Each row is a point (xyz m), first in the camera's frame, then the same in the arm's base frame.
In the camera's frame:
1: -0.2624 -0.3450 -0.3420
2: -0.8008 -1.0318 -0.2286
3: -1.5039 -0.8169 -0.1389
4: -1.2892 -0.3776 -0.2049
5: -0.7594 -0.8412 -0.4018
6: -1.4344 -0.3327 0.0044
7: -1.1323 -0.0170 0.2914
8: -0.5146 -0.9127 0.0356
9: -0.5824 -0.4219 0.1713
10: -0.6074 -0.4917 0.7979
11: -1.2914 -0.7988 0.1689
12: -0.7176 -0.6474 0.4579
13: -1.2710 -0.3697 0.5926
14: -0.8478 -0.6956 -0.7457
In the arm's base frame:
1: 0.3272 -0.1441 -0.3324
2: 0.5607 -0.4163 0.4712
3: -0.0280 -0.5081 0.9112
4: -0.2544 -0.3712 0.4948
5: 0.4268 -0.5041 0.2653
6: -0.3701 -0.2185 0.6686
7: -0.4336 0.2298 0.4072
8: 0.6447 -0.0497 0.3148
9: 0.2151 0.1894 0.1657
10: 0.2770 0.7247 0.4939
11: 0.0945 -0.1556 0.8807
12: 0.3249 0.3380 0.5079
13: -0.2234 0.3543 0.8251
14: 0.2459 -0.8013 0.1035

